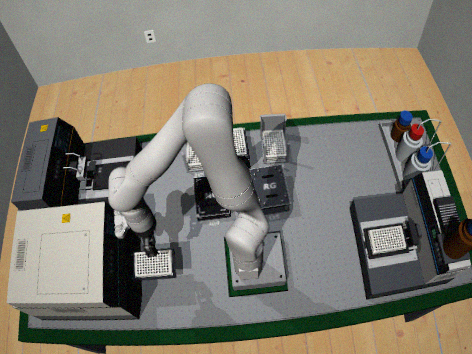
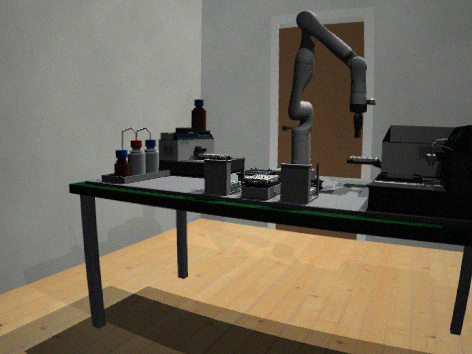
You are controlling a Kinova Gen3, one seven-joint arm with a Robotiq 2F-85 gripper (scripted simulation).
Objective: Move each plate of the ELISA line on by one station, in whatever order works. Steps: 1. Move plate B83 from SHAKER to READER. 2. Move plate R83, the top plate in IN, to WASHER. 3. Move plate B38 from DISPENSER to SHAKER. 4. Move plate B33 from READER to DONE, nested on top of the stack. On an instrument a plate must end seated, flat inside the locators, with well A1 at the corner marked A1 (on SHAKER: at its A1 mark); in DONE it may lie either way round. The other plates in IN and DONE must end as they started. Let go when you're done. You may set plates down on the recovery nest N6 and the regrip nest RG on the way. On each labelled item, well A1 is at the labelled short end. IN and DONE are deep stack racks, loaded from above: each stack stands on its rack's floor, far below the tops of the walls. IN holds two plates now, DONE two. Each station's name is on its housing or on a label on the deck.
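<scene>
What I can see here is a regrip nest (image 1: 280, 180).
</scene>
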